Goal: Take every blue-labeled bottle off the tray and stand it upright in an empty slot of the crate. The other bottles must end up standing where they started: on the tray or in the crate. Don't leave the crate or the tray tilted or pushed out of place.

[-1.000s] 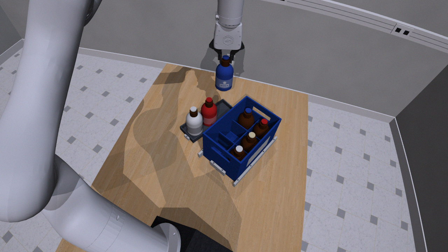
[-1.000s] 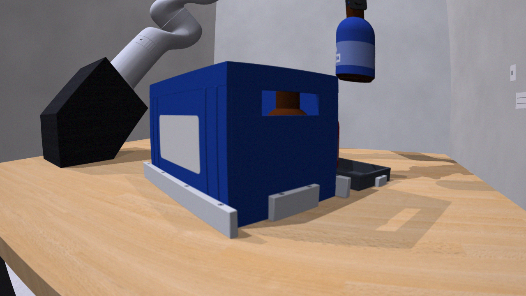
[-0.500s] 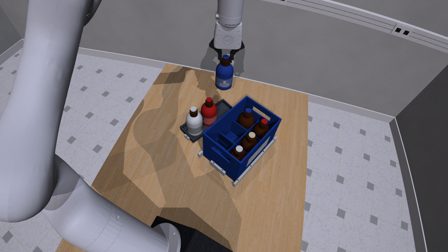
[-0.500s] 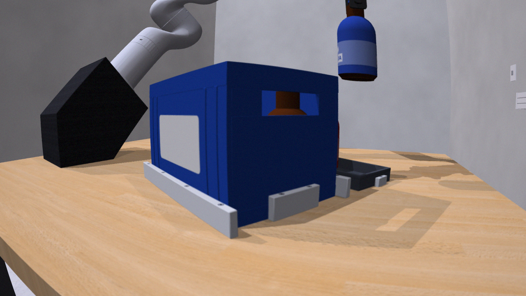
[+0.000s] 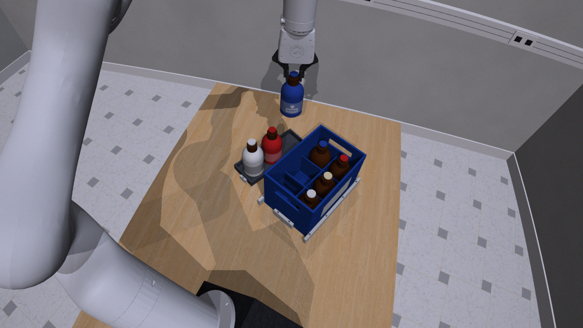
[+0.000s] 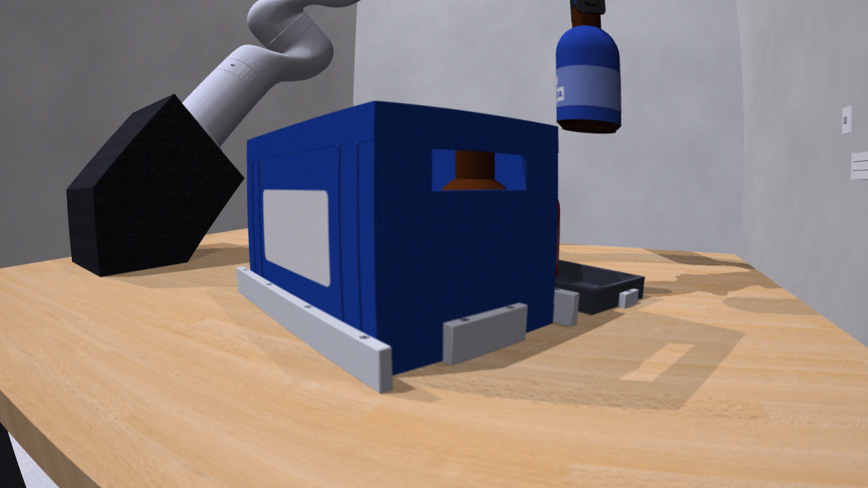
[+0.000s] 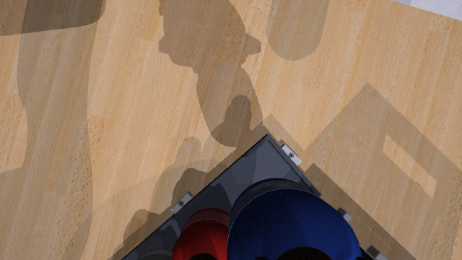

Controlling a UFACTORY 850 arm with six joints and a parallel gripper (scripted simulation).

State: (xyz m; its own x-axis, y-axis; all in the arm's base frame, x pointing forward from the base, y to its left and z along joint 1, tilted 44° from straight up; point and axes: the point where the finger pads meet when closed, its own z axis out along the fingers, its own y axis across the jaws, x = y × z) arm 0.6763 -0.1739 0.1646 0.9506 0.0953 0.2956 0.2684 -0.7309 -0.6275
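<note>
Right now the blue-labeled bottle is 7 cm below my hand. Round my hand: white-labeled bottle (25 cm below, 15 cm behind, 9 cm to the left); then tray (32 cm below, 8 cm behind, 4 cm to the left); then red-labeled bottle (25 cm below, 8 cm behind, 4 cm to the left).
</note>
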